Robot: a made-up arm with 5 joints. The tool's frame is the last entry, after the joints.
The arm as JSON. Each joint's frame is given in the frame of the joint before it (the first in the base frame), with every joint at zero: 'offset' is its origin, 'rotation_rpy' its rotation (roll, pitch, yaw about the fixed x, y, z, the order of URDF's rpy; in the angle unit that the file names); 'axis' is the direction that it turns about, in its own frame. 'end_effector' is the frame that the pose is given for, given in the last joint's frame.
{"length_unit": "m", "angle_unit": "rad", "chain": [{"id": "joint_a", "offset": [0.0, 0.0, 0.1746], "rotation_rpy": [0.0, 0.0, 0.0], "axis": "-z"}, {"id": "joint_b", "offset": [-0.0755, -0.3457, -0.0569], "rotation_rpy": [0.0, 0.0, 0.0], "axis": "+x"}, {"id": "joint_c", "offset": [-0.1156, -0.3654, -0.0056], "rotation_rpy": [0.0, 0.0, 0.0], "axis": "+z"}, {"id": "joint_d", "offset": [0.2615, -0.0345, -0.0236], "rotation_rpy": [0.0, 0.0, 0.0], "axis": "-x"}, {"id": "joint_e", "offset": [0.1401, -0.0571, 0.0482], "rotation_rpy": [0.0, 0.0, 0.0], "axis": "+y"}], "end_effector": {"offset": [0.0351, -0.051, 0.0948], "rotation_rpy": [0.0, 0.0, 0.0]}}
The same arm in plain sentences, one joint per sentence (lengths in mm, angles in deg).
The arm has five revolute joints in a row. What follows holds with every joint at zero, and every direction is one of the base frame's.
Joint 1 lies 174.6 mm along +z from the base frame's origin and turns about -z.
Joint 2 lies 75.5 mm along -x and 345.7 mm along -y and 56.9 mm along -z from joint 1 and turns about +x.
Joint 3 lies 115.6 mm along -x and 365.4 mm along -y and 5.6 mm along -z from joint 2 and turns about +z.
Joint 4 lies 261.5 mm along +x and 34.5 mm along -y and 23.6 mm along -z from joint 3 and turns about -x.
Joint 5 lies 140.1 mm along +x and 57.1 mm along -y and 48.2 mm along +z from joint 4 and turns about +y.
The tool frame, which is the frame that the pose is given for, lies 35.1 mm along +x and 51.0 mm along -y and 94.8 mm along +z from joint 5; its axes are parallel to the base frame's.

